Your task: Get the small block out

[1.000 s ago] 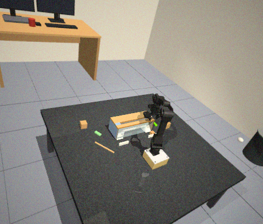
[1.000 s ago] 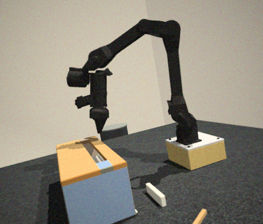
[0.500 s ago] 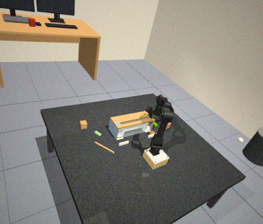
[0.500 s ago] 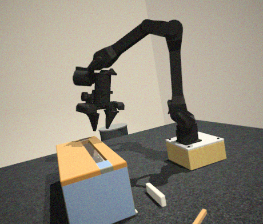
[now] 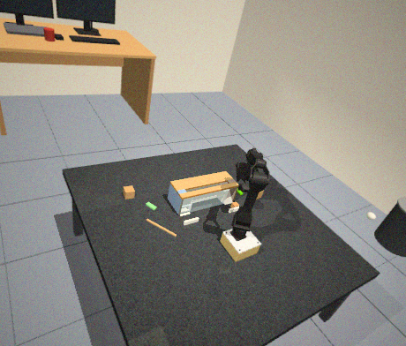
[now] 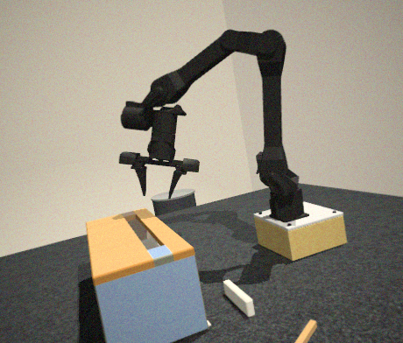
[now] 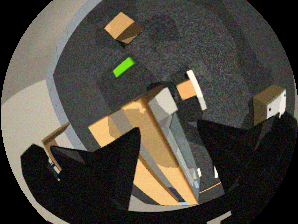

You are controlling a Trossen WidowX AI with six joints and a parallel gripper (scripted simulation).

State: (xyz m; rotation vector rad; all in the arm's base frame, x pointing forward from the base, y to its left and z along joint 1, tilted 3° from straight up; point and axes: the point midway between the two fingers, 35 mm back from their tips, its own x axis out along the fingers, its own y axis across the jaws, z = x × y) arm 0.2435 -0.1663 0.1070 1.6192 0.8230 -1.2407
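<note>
The tan block lies 2 cm behind my gripper tip, 1 cm to the right of it and 14 cm below it. Also, from my gripper tip: box 6 cm ahead, 15 cm to the left, 9 cm below; then wooden stick 2 cm behind, 47 cm to the left, 15 cm below.
</note>
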